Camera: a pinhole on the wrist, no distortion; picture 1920 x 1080 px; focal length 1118.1 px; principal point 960.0 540.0 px. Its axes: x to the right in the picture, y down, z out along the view. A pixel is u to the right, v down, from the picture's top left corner.
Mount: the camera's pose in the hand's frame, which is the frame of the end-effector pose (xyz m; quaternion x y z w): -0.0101 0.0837 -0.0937 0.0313 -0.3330 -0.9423 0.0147
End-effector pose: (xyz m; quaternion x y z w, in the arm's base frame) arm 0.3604 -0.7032 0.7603 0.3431 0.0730 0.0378 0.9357
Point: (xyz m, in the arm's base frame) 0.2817 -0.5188 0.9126
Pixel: 1305 39
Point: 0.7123 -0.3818 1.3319
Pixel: 257 226
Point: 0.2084 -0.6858 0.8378
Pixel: outside the picture
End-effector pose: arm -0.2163 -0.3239 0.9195 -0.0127 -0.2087 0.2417 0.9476
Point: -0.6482 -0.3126 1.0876
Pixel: 1611 1044
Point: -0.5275 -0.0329 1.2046
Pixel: 867 689
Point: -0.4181 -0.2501 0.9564
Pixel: 1437 938
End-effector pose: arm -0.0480 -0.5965 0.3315 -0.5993 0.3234 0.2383 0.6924
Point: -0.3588 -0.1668 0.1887
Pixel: 1127 633
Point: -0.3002 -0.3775 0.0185
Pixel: 724 224
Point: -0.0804 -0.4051 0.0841
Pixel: 243 765
